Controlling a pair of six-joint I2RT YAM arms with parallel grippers.
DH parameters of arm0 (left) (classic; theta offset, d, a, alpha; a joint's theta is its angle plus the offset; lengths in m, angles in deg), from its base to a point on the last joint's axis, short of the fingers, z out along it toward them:
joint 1: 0 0.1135 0.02 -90
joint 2: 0 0 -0.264 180
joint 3: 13.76 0 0.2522 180
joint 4: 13.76 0 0.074 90
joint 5: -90 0 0 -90
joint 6: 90 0.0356 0 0
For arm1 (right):
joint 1: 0 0.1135 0.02 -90
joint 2: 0 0 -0.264 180
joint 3: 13.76 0 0.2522 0
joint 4: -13.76 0 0.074 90
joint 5: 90 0 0 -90
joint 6: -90 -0.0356 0 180
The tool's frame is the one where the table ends.
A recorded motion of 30 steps. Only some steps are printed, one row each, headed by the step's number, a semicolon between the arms.
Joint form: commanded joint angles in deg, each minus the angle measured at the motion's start. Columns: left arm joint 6, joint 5, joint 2, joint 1, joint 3, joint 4; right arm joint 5, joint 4, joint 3, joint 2, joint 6, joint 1.
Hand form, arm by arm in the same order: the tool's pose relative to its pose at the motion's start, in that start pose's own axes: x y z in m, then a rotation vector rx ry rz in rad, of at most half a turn. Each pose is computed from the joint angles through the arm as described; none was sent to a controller.
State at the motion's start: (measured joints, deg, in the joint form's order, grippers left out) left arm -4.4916 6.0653 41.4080 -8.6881 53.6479 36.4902; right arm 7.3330 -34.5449 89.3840 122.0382 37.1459 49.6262
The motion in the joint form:
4: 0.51 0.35 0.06 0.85 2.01 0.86; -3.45 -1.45 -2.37 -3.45 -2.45 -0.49
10: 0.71 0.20 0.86 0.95 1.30 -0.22; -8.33 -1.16 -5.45 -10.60 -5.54 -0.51
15: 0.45 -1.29 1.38 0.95 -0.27 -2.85; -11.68 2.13 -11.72 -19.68 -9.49 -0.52
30: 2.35 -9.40 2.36 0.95 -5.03 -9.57; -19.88 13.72 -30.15 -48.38 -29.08 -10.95
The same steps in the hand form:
4: -0.0079 0.0025 -0.0064 -0.0183 -0.0197 0.0009; 0.0079 0.0015 -0.0158 -0.0503 -0.0276 0.0500
10: -0.0064 0.0022 -0.0001 -0.0178 -0.0120 0.0045; 0.0111 0.0015 -0.0544 -0.0779 -0.1371 0.1084
15: -0.0037 0.0007 0.0076 0.0088 -0.0196 -0.0007; 0.0234 0.0075 -0.0927 -0.0738 -0.2557 0.1773
30: 0.0083 -0.0052 0.0266 0.1507 -0.0292 0.0335; 0.1114 0.0003 -0.1891 0.0172 -0.6124 0.6175

